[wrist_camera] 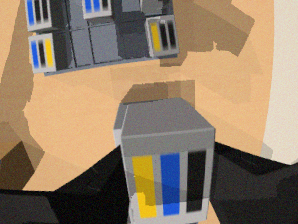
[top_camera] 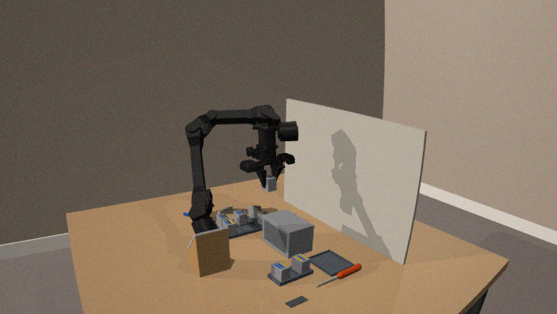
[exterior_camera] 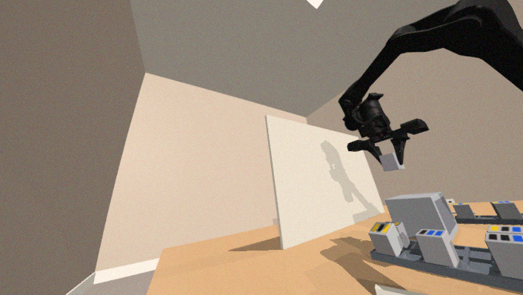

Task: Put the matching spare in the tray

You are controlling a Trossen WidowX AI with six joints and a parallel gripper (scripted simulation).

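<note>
The dark tray is 29 cm to the right of my gripper tip, 18 cm below it and 1 cm ahead of it. The rest, counted from my gripper tip: white panel 23 cm ahead, 14 cm to the right, 4 cm above; grey spare 2 cm above; grey mounted unit 14 cm below, 10 cm to the right.
</note>
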